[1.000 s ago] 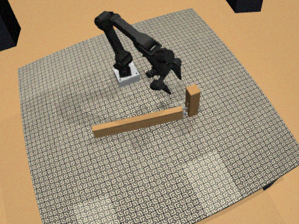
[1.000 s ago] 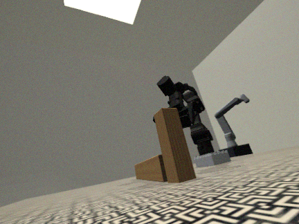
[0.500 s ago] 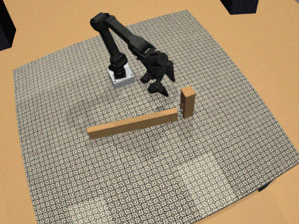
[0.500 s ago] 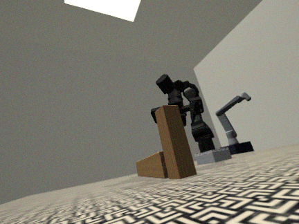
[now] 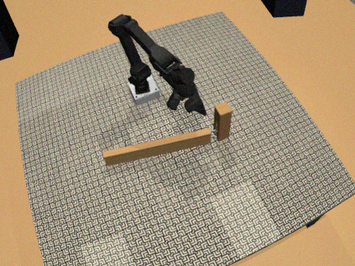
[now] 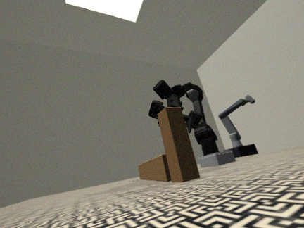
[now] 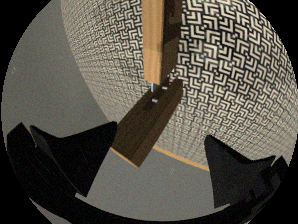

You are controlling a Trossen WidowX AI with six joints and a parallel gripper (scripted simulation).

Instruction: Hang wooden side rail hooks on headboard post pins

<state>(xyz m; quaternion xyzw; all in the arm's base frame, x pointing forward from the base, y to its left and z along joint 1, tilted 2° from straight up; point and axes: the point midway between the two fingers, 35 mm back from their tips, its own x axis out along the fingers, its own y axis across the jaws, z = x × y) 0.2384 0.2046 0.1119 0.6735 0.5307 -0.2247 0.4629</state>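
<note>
Now: gripper tip 4 cm short of the headboard post, 6 cm to the right of it and 6 cm above it.
</note>
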